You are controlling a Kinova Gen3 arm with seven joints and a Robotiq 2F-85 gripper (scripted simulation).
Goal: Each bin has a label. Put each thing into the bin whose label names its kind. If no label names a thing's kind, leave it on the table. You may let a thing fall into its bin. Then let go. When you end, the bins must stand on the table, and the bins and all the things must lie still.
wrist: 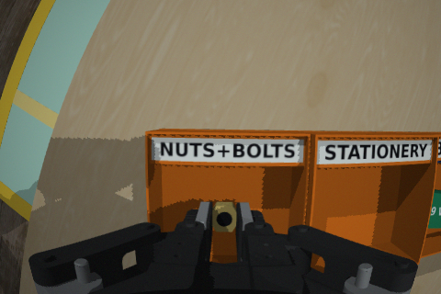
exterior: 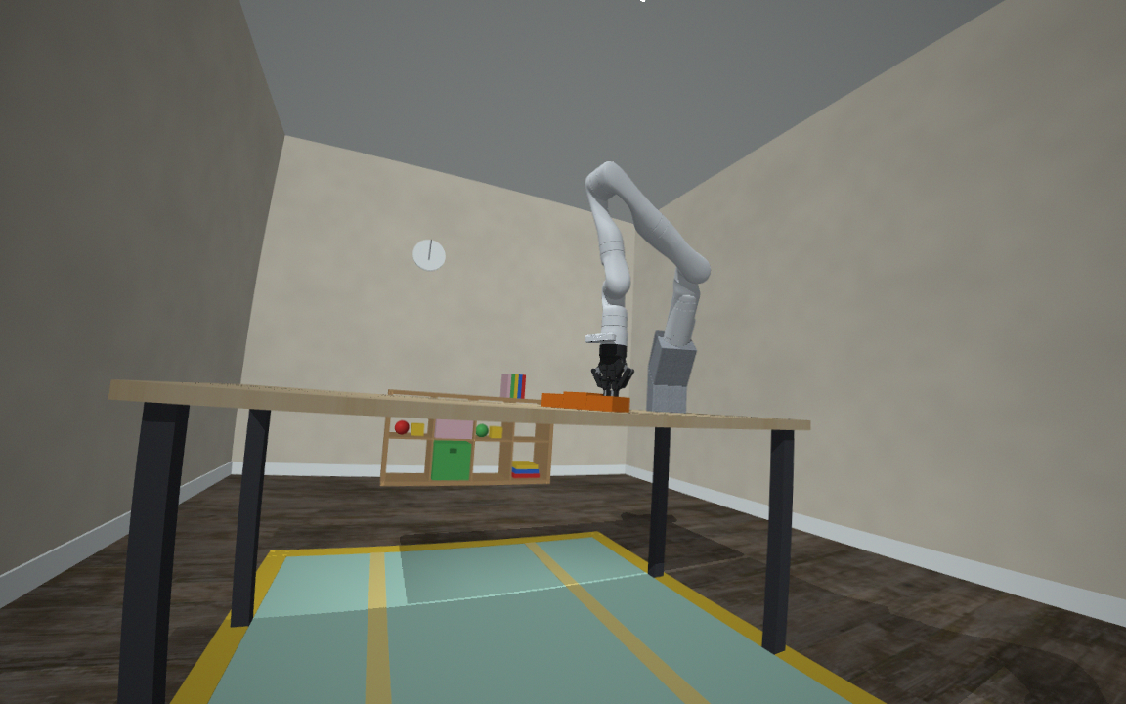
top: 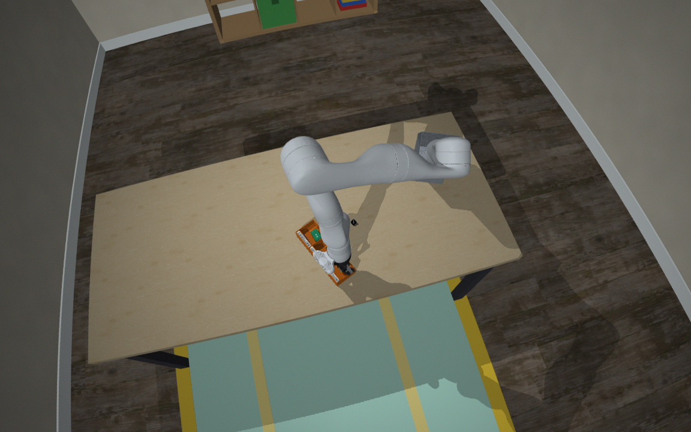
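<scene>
Right now the brass hex nut is 2 cm below my hand. The rest, counted from my hand: blue cylinder 14 cm to the right, 11 cm ahead, 2 cm below; green 9V battery 16 cm to the right, 7 cm ahead, 2 cm below; orange bins 7 cm to the right, 5 cm ahead, 1 cm below.
</scene>
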